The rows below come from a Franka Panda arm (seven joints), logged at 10 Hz.
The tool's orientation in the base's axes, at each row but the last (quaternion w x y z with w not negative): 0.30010, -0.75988, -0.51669, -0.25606; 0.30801, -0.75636, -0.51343, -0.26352; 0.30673, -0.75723, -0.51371, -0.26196; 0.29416, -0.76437, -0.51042, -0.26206; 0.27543, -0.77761, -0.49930, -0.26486
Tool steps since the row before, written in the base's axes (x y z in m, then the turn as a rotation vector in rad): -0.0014, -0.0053, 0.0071, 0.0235, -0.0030, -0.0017; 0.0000, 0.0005, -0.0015, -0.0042, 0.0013, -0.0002; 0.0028, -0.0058, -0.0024, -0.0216, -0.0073, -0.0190; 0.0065, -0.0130, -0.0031, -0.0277, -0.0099, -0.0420; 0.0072, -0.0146, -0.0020, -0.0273, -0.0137, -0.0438
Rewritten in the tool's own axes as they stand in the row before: 0.0011, -0.0012, -0.0088, 0.0048, 0.0232, 0.0009; -0.0008, 0.0002, 0.0014, -0.0007, -0.0043, 0.0007; -0.0044, 0.0047, -0.0024, -0.0253, -0.0145, 0.0057; -0.0081, 0.0106, -0.0065, -0.0451, -0.0152, 0.0191; -0.0080, 0.0121, -0.0077, -0.0486, -0.0132, 0.0178
